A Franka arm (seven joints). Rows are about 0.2 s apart.
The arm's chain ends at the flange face. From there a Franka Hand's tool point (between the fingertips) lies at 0.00 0.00 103.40 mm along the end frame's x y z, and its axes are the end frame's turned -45 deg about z.
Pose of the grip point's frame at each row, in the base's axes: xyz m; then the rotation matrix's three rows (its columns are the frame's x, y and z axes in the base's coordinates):
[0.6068, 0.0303, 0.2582], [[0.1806, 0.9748, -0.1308], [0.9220, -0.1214, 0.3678], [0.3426, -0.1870, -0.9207]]
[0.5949, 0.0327, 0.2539], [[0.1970, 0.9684, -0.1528], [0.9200, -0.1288, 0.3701], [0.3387, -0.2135, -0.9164]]
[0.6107, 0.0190, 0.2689], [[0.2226, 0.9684, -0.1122], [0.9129, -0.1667, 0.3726], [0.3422, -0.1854, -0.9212]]
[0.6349, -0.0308, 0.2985], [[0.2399, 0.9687, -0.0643], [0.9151, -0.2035, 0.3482], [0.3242, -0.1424, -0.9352]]
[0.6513, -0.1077, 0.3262], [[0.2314, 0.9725, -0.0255], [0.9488, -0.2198, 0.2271], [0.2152, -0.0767, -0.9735]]
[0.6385, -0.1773, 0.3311], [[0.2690, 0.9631, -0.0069], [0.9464, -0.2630, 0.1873], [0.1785, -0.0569, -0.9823]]
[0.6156, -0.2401, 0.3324], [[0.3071, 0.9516, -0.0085], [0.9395, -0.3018, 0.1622], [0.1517, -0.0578, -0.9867]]
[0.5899, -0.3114, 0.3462], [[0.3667, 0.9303, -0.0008], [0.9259, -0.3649, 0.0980], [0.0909, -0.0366, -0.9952]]
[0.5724, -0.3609, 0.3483], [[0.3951, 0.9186, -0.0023], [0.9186, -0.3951, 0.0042], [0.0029, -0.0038, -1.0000]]
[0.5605, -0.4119, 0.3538], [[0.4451, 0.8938, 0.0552], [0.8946, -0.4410, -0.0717], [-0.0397, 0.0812, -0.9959]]
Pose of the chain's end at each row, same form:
[0.6203, -0.0077, 0.3534], [[0.8170, 0.5616, -0.1308], [0.5661, -0.7378, 0.3678], [0.1100, -0.3745, -0.9207]]
[0.6107, -0.0056, 0.3487], [[0.8241, 0.5455, -0.1528], [0.5595, -0.7416, 0.3701], [0.0885, -0.3905, -0.9164]]
[0.6223, -0.0195, 0.3642], [[0.8422, 0.5274, -0.1122], [0.5276, -0.7634, 0.3726], [0.1109, -0.3731, -0.9212]]
[0.6415, -0.0668, 0.3952], [[0.8546, 0.5153, -0.0643], [0.5032, -0.7910, 0.3482], [0.1286, -0.3299, -0.9352]]
[0.6539, -0.1312, 0.4269], [[0.8513, 0.5240, -0.0255], [0.5155, -0.8263, 0.2271], [0.0979, -0.2064, -0.9735]]
[0.6392, -0.1967, 0.4327], [[0.8712, 0.4908, -0.0069], [0.4832, -0.8552, 0.1873], [0.0860, -0.1665, -0.9823]]
[0.6165, -0.2569, 0.4344], [[0.8900, 0.4557, -0.0085], [0.4509, -0.8777, 0.1622], [0.0664, -0.1481, -0.9867]]
[0.5900, -0.3215, 0.4491], [[0.9171, 0.3985, -0.0008], [0.3967, -0.9127, 0.0980], [0.0384, -0.0902, -0.9952]]
[0.5726, -0.3613, 0.4517], [[0.9289, 0.3702, -0.0023], [0.3702, -0.9289, 0.0042], [-0.0006, -0.0047, -1.0000]]
[0.5548, -0.4045, 0.4568], [[0.9467, 0.3173, 0.0552], [0.3207, -0.9444, -0.0717], [0.0293, 0.0855, -0.9959]]

